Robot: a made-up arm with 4 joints. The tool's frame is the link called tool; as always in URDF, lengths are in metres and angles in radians. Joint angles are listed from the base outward.
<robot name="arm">
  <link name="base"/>
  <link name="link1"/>
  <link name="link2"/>
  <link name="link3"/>
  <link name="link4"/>
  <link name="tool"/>
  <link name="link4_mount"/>
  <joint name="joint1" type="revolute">
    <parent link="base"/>
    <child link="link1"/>
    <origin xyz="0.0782 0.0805 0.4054"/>
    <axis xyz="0 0 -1"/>
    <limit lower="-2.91" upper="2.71"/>
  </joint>
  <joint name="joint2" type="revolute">
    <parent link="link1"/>
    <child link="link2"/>
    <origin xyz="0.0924 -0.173 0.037"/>
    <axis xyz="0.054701 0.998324 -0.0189"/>
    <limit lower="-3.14" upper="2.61"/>
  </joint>
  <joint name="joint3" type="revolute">
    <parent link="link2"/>
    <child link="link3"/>
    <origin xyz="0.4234 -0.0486 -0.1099"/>
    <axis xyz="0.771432 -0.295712 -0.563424"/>
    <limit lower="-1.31" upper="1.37"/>
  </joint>
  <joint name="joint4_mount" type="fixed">
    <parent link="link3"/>
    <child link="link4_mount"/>
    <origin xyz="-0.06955 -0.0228 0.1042"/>
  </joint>
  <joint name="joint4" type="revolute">
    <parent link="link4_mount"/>
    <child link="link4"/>
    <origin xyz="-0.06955 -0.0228 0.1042"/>
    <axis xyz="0 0 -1"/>
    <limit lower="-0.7" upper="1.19"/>
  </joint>
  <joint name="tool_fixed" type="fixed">
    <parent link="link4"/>
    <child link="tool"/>
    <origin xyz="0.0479 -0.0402 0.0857" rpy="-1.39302 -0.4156 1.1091"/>
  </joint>
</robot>
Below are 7 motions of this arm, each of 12 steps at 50 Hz.
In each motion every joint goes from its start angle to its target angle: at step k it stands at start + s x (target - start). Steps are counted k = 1, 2, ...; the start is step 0. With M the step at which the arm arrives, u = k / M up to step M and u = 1 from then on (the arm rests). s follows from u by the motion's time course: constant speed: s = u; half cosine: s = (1 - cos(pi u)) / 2; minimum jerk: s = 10 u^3 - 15 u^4 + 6 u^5.
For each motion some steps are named. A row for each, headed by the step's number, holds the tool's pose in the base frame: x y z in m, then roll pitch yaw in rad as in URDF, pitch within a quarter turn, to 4 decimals.
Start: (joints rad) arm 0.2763 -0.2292 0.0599 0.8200
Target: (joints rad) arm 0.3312 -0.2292 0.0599 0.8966
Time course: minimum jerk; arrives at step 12
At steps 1, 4, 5, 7, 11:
1: 0.2987 -0.3299 0.6796 -1.4324 -0.6627 0.0085
4: 0.2932 -0.3321 0.6794 -1.4276 -0.6632 -0.0209
5: 0.2894 -0.3335 0.6792 -1.4243 -0.6635 -0.0406
7: 0.2811 -0.3366 0.6789 -1.4170 -0.6641 -0.0847
11: 0.2718 -0.3397 0.6785 -1.4088 -0.6646 -0.1338

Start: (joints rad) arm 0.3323 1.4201 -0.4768 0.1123
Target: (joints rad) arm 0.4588 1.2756 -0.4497 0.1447
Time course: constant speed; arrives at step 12
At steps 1, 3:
1: 0.3424 -0.2483 0.0973 -0.0261 0.2528 1.0877
3: 0.3424 -0.2582 0.1044 -0.0547 0.2573 1.0554

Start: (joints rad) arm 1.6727 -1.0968 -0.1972 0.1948
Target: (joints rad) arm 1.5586 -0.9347 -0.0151 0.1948
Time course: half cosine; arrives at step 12
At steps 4, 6, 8, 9, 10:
4: -0.1930 0.0112 0.8450 -2.5657 -0.5677 -0.0829
6: -0.2015 -0.0121 0.8382 -2.5320 -0.6095 -0.0560
8: -0.2086 -0.0356 0.8303 -2.4973 -0.6518 -0.0326
9: -0.2112 -0.0453 0.8267 -2.4825 -0.6695 -0.0240
10: -0.2129 -0.0528 0.8239 -2.4710 -0.6831 -0.0178

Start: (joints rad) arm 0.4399 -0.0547 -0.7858 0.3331
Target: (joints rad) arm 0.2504 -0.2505 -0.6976 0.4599
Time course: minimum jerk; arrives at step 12
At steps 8, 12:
8: 0.4416 -0.2063 0.7352 -1.7640 0.0623 0.8100
12: 0.4372 -0.1922 0.7495 -1.8103 0.0188 0.8198

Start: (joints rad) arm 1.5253 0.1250 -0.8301 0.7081
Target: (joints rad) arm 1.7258 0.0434 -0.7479 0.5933
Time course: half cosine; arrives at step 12
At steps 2, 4, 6, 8, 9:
2: -0.0666 -0.4271 0.6154 -1.6307 0.2362 -0.5846
4: -0.0877 -0.4188 0.6214 -1.6284 0.2216 -0.6139
6: -0.1159 -0.4060 0.6296 -1.6256 0.2016 -0.6536
8: -0.1432 -0.3913 0.6376 -1.6235 0.1813 -0.6928
9: -0.1542 -0.3848 0.6409 -1.6228 0.1729 -0.7089

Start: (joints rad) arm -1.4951 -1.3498 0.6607 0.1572
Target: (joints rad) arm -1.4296 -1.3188 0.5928 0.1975
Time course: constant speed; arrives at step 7
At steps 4, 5, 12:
4: 0.4494 0.0913 0.7020 2.7613 -0.8584 -2.1624
5: 0.4490 0.0877 0.7036 2.7700 -0.8659 -2.1846
12: 0.4480 0.0806 0.7068 2.7882 -0.8807 -2.2296

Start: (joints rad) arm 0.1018 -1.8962 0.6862 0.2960
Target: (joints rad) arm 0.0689 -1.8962 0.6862 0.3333
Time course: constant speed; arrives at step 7
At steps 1, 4, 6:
1: -0.0175 -0.2788 0.6361 2.4278 -0.3895 2.8670
4: -0.0118 -0.2803 0.6353 2.4166 -0.3986 2.8935
6: -0.0080 -0.2813 0.6348 2.4090 -0.4046 2.9112

